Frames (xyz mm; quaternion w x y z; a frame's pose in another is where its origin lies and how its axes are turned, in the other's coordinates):
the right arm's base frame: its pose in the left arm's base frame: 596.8 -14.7 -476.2 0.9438 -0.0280 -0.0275 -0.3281
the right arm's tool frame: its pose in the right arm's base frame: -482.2 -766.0 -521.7 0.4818 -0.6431 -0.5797 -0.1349
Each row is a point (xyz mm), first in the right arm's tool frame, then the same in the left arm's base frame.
Working: the right arm's tool frame: its pose in the left arm's base frame: -239.0 -353.7 -1003.5 0.3765 -0.8070 -0.3532 -0.2869

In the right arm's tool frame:
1: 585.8 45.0 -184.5
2: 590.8 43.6 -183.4
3: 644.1 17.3 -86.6
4: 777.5 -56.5 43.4
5: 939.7 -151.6 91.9
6: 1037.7 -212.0 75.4
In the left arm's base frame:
1: 103.3 -316.8 -492.9
2: 105.4 -313.5 -489.3
3: 135.0 -203.9 -493.2
4: 180.8 -16.9 -437.8
5: 210.6 124.2 -307.8
6: 217.3 173.8 -202.8

